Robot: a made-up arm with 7 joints. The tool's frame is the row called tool. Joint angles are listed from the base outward. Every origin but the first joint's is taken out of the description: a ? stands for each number. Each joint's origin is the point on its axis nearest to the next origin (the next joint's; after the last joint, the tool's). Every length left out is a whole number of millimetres.
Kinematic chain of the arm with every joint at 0, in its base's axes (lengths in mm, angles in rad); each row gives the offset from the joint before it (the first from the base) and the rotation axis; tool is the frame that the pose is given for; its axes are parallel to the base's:
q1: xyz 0 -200 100 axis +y
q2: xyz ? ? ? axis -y
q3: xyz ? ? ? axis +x
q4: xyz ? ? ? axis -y
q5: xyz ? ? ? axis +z
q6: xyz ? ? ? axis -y
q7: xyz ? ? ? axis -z
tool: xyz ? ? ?
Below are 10 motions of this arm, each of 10 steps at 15 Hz.
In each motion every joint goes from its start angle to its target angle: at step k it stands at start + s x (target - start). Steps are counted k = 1, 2, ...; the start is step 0. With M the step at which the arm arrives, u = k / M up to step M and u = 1 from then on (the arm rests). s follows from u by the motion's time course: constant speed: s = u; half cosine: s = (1 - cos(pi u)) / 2; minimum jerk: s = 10 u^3 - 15 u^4 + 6 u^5.
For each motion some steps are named. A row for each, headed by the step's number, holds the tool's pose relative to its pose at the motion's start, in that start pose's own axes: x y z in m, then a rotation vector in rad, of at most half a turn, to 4 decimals.
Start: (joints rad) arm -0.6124 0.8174 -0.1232 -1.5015 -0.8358 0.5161 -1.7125
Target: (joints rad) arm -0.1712 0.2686 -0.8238 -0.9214 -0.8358 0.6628 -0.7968
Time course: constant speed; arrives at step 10
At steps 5, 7, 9, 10:
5: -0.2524 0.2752 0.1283 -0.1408 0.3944 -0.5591
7: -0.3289 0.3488 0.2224 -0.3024 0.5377 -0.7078
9: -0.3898 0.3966 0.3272 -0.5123 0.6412 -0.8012
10: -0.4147 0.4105 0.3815 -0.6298 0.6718 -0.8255

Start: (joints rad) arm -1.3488 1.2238 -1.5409 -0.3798 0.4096 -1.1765 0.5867
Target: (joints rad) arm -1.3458 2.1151 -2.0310 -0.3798 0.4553 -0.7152 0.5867
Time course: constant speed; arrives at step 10
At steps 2, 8, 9, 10:
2: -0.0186 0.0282 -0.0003 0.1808 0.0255 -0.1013
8: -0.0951 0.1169 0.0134 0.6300 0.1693 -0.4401
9: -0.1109 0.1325 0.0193 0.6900 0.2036 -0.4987
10: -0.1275 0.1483 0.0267 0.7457 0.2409 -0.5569

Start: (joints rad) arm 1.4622 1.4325 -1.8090 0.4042 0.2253 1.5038 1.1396
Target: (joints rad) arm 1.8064 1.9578 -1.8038 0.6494 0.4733 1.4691 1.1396
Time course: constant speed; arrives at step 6
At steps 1, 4, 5, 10:
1: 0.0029 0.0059 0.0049 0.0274 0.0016 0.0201
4: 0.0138 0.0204 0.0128 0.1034 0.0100 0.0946
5: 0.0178 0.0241 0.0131 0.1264 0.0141 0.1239
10: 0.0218 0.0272 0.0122 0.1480 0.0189 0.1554

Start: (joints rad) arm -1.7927 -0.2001 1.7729 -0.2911 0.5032 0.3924 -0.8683
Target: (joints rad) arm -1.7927 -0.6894 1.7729 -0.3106 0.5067 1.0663 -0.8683
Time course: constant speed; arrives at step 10
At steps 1, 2, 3, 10:
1: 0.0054 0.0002 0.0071 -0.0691 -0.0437 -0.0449
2: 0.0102 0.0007 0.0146 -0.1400 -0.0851 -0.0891
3: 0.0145 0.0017 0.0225 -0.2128 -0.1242 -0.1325
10: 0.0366 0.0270 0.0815 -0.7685 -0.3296 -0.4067

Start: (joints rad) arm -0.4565 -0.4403 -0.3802 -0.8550 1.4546 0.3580 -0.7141
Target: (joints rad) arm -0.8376 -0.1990 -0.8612 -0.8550 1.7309 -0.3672 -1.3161
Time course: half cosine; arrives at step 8
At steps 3, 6, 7, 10:
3: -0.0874 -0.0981 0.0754 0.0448 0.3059 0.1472
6: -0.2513 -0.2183 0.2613 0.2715 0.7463 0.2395
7: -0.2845 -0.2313 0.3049 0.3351 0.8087 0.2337
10: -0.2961 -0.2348 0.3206 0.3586 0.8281 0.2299

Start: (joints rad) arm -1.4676 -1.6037 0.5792 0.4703 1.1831 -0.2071 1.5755
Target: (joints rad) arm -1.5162 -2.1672 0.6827 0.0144 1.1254 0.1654 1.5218
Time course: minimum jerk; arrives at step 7
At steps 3, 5, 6, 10:
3: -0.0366 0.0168 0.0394 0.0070 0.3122 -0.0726
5: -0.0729 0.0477 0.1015 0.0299 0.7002 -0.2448
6: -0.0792 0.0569 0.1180 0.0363 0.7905 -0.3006
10: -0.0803 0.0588 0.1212 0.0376 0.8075 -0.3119

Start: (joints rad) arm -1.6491 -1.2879 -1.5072 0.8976 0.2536 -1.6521 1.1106
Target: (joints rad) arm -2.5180 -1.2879 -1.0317 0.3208 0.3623 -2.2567 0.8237
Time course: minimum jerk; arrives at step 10
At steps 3, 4, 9, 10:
3: -0.0246 -0.0080 -0.0151 -0.1040 0.2091 0.0318
4: -0.0480 -0.0125 -0.0206 -0.1790 0.4072 0.0851
9: -0.0986 -0.0135 0.0246 -0.2545 1.1568 0.5414
10: -0.0984 -0.0135 0.0255 -0.2532 1.1641 0.5491

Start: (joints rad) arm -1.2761 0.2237 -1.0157 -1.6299 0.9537 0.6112 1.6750
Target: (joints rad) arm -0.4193 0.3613 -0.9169 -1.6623 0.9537 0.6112 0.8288
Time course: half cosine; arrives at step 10
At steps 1, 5, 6, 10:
1: 0.0025 -0.0151 -0.0098 -0.0181 -0.0012 0.0222
5: 0.0656 -0.3351 -0.1355 -0.3702 0.0550 0.4427
6: 0.0904 -0.4443 -0.1489 -0.4814 0.1061 0.5717
10: 0.1496 -0.6855 -0.1318 -0.7149 0.2786 0.8391

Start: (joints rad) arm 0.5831 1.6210 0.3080 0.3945 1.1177 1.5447 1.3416
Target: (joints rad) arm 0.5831 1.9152 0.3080 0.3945 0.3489 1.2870 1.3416
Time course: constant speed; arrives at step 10
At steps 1, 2, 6, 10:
1: 0.0140 -0.0123 0.0176 -0.0250 -0.0655 0.0204
2: 0.0273 -0.0243 0.0359 -0.0484 -0.1318 0.0378
6: 0.0730 -0.0724 0.1156 -0.1240 -0.4029 0.0752
10: 0.1031 -0.1248 0.2008 -0.1694 -0.6761 0.0581

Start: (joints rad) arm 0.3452 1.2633 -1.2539 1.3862 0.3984 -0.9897 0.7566
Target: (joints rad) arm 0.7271 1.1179 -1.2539 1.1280 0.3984 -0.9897 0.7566
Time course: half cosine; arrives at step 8
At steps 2, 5, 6, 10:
2: 0.0118 -0.0316 -0.0017 0.0070 0.0467 0.0836
5: 0.0689 -0.1416 -0.0149 0.0163 0.2049 0.4034
6: 0.0897 -0.1718 -0.0209 0.0141 0.2469 0.5011
10: 0.1097 -0.1977 -0.0270 0.0103 0.2825 0.5901

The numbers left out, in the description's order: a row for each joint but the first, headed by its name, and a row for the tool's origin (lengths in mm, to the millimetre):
q2: 120 0 -350
q3: -340 0 -30
q4: 0 120 -240
q5: -120 0 -30
q6: 110 -320 0
q7: 150 0 -90
tool: -100 -50 0

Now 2 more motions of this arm.
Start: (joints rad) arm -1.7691 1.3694 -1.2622 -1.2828 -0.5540 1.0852 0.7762
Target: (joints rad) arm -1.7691 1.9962 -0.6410 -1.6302 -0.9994 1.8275 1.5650
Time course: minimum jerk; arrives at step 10
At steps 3, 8, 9, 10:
3: -0.0462 0.0370 0.0211 0.0527 0.0019 -0.2075
8: -0.1060 0.2488 0.1645 0.3753 -0.0004 -1.1351
9: -0.1017 0.2607 0.1754 0.4036 -0.0004 -1.1909
10: -0.1008 0.2627 0.1774 0.4086 -0.0004 -1.2006

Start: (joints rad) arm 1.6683 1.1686 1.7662 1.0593 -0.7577 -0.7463 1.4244
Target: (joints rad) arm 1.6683 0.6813 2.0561 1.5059 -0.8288 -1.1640 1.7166
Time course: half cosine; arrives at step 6
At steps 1, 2, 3, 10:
1: -0.0156 -0.0040 -0.0167 0.0160 0.0320 -0.0385
2: -0.0594 -0.0080 -0.0611 0.0617 0.1206 -0.1363
3: -0.1206 0.0025 -0.1175 0.1283 0.2430 -0.2521
10: -0.2379 0.0734 -0.2047 0.2761 0.4830 -0.4192

